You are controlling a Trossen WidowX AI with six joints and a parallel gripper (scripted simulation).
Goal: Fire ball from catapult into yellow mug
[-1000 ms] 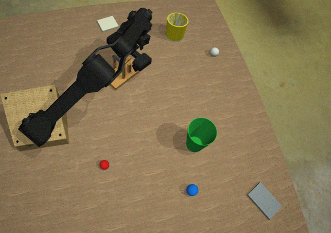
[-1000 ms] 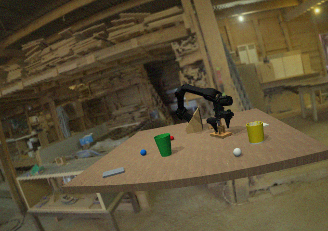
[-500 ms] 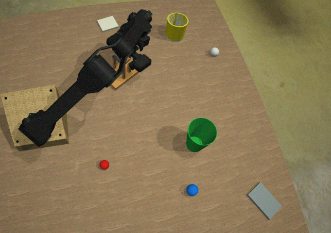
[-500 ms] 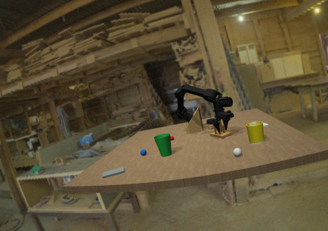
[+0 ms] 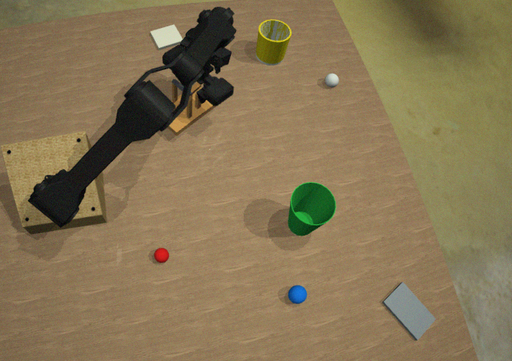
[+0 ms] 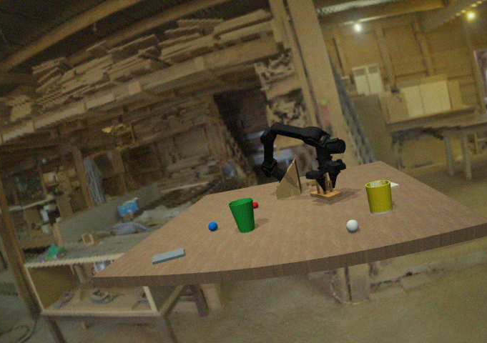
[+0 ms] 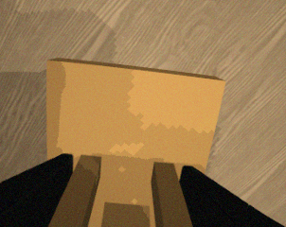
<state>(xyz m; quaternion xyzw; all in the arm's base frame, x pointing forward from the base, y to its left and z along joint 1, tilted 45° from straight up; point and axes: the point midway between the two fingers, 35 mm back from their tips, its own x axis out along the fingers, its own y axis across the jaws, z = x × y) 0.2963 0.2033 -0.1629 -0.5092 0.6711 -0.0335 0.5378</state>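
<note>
Right now the red ball is 90 mm behind my gripper tip, 380 mm to the right of it and 40 mm below it. Also, from my gripper tip: white tile 80 mm behind, 270 mm to the left, 50 mm below; wooden catapult 60 mm behind, 40 mm to the right, 20 mm above; yellow mug 220 mm ahead, 190 mm to the left, 30 mm below.
</note>
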